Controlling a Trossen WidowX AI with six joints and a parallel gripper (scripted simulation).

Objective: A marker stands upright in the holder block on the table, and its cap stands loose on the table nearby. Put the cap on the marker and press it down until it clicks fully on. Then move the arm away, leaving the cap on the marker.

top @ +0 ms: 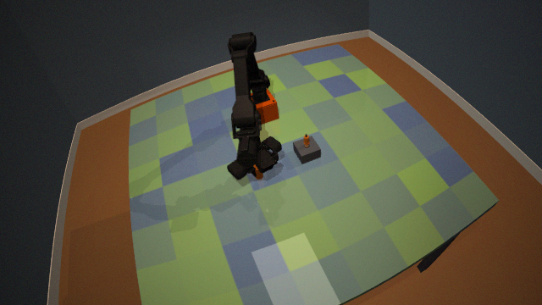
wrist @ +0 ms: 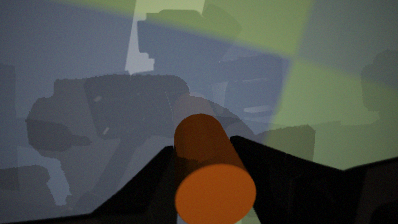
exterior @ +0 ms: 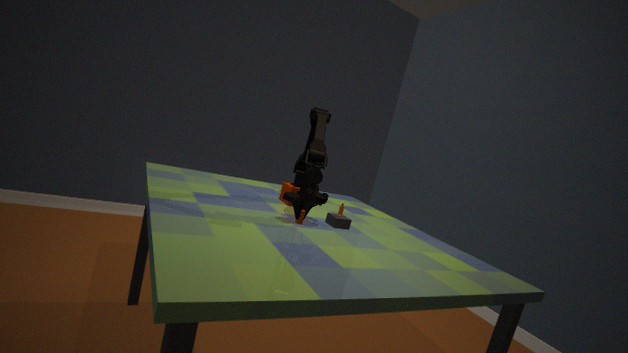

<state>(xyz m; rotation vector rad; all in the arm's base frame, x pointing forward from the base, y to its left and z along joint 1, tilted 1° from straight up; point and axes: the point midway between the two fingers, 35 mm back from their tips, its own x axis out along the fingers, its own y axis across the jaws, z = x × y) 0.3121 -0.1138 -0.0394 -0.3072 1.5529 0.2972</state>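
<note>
Right now the grey holder block is 190 mm to the left of my gripper tip, 30 mm behind it and 10 mm above it. The rest, counted from my gripper tip: orange cap (10 mm above).
</note>
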